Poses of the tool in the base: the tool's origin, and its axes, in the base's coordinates. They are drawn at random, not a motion.
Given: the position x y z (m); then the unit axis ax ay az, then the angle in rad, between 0 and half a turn.
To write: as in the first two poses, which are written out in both.
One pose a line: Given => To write
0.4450 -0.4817 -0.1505 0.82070 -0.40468 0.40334 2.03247 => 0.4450 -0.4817 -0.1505 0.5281 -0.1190 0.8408 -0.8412 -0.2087 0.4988
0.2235 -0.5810 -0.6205 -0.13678 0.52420 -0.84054 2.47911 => 0.2235 -0.5810 -0.6205 -0.7550 -0.6452 -0.1168 0.3888 -0.2970 -0.8721
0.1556 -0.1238 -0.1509 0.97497 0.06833 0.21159 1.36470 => 0.1556 -0.1238 -0.1509 0.9607 0.2601 0.0972 -0.1541 0.2084 0.9658
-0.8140 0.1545 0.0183 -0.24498 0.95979 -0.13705 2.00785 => -0.8140 0.1545 0.0183 -0.3379 -0.4588 -0.8218 -0.2105 0.8878 -0.4092
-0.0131 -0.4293 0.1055 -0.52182 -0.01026 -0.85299 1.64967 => -0.0131 -0.4293 0.1055 0.2150 -0.8446 0.4904 0.8561 -0.0787 -0.5108
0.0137 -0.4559 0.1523 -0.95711 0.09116 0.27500 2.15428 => 0.0137 -0.4559 0.1523 0.8698 0.0942 -0.4843 -0.3648 -0.5380 -0.7599
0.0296 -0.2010 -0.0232 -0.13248 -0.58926 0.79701 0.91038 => 0.0296 -0.2010 -0.0232 0.6202 0.6596 0.4245 -0.5993 0.7477 -0.2862
